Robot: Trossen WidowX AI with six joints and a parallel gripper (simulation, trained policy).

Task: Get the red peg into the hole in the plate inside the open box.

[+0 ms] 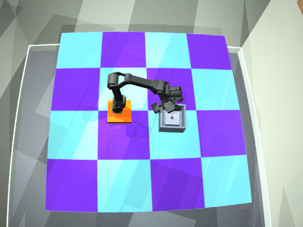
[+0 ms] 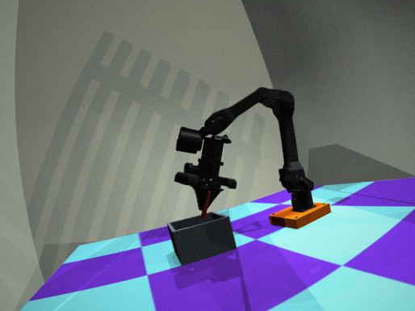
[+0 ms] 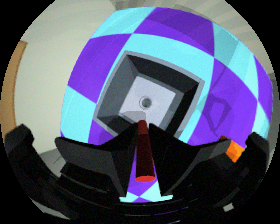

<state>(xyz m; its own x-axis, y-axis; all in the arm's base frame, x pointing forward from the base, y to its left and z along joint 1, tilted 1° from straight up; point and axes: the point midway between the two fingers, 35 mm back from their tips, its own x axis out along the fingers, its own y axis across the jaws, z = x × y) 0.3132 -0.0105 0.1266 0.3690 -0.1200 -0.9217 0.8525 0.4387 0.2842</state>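
The pale plate lies 80 mm below my gripper tip, 20 mm to the right of it and 20 mm ahead of it. Also, from my gripper tip: grey box 100 mm below, 20 mm to the right, 20 mm ahead; red peg 10 mm to the left, 10 mm behind, 10 mm above.
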